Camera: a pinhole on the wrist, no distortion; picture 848 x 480 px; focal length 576.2 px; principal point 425.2 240.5 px. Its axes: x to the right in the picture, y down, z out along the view. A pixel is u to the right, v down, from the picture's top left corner.
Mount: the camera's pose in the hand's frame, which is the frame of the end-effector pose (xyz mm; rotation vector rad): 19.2 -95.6 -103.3 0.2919 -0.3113 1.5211
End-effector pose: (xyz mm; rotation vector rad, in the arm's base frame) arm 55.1 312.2 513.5 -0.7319 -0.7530 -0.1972
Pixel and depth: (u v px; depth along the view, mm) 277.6 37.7 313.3
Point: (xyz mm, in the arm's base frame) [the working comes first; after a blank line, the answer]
In the camera's frame: -80.3 -110.3 313.3

-63.5 213.0 830.5
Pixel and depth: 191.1 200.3 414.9
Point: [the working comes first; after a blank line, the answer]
In the camera's frame: -168.6 -28.9 414.9

-207.0 158.9 865.0
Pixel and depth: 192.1 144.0 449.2
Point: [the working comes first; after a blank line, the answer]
In the camera's frame: -181.7 -75.2 449.2

-200.1 161.4 923.6
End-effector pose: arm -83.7 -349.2 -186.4 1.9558 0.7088 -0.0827
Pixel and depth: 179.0 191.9 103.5
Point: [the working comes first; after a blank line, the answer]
In the camera's frame: -44.2 -8.7 103.5

-158.7 -262.4 -324.0
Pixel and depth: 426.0 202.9 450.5
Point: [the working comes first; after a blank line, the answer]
In the camera's frame: 0.6 -29.4 450.5

-109.8 -511.2 -565.9
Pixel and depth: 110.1 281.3 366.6
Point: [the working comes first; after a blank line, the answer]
In the camera's frame: -200.5 26.0 366.6

-273.8 -359.7 -592.5
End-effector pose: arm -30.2 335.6 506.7 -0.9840 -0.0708 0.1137
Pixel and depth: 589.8 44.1 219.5
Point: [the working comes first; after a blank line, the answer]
In the camera's frame: 62.7 -74.8 219.5

54.8 382.8 678.0
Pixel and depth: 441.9 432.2 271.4
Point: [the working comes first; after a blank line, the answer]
In the camera's frame: 7.9 90.3 271.4

-109.9 347.3 745.6
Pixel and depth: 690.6 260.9 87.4
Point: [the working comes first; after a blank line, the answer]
In the camera's frame: 40.3 3.1 87.4

-8.1 281.7 578.8
